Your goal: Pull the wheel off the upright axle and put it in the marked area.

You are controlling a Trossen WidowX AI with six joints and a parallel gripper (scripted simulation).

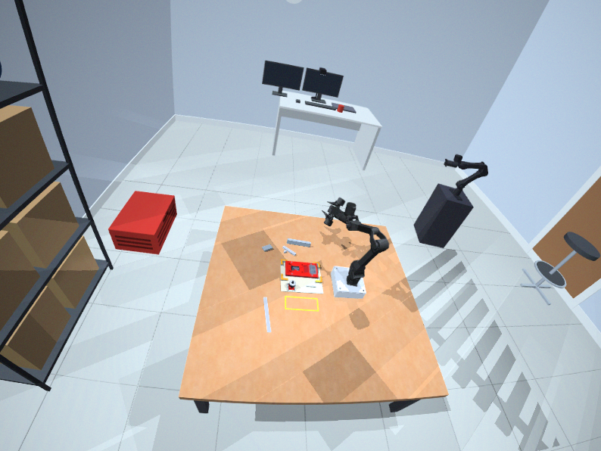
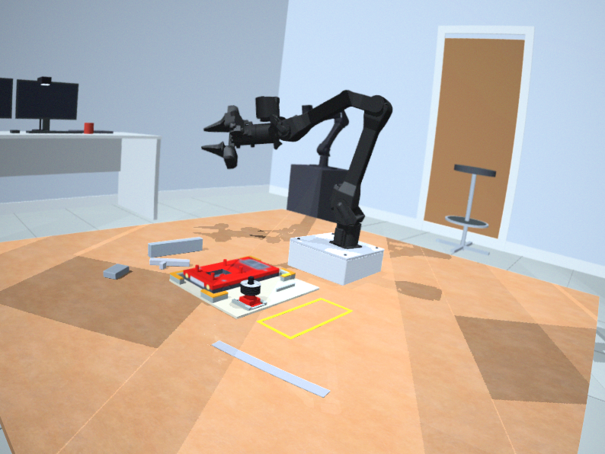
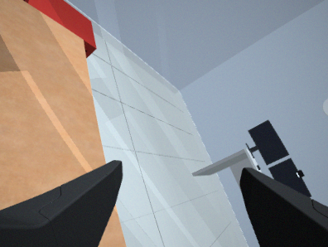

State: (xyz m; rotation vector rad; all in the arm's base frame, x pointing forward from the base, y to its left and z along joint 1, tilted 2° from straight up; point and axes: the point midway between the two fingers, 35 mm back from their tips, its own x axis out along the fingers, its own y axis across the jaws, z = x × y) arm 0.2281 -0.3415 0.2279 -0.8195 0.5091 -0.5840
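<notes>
Now: the wheel 44 cm to the left of my gripper tip, 26 cm below it and 11 cm ahead of it. From my gripper tip the other things lie so: small grey block (30 cm below, 30 cm ahead, 18 cm to the left); then black axle (44 cm to the left, 27 cm below, 11 cm ahead); then long grey strip (64 cm to the left, 30 cm below, 21 cm ahead).
</notes>
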